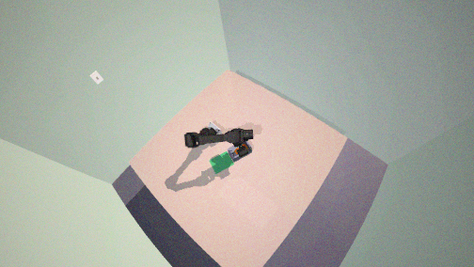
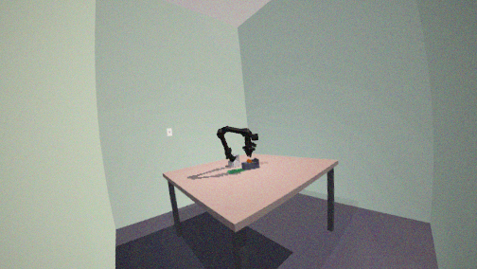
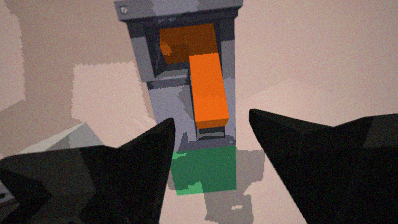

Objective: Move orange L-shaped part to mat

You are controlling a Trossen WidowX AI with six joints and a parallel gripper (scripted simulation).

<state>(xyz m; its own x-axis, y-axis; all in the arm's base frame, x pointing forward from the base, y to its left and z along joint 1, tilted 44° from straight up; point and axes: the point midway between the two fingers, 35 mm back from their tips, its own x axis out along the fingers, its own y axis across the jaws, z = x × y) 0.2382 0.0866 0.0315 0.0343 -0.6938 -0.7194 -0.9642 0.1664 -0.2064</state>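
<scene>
Right now my gripper tip is 40 mm to the right of the orange L-shaped part and 70 mm above it. The rest, counted from my gripper tip: green mat: 50 mm behind, 140 mm to the right, 130 mm below.
</scene>
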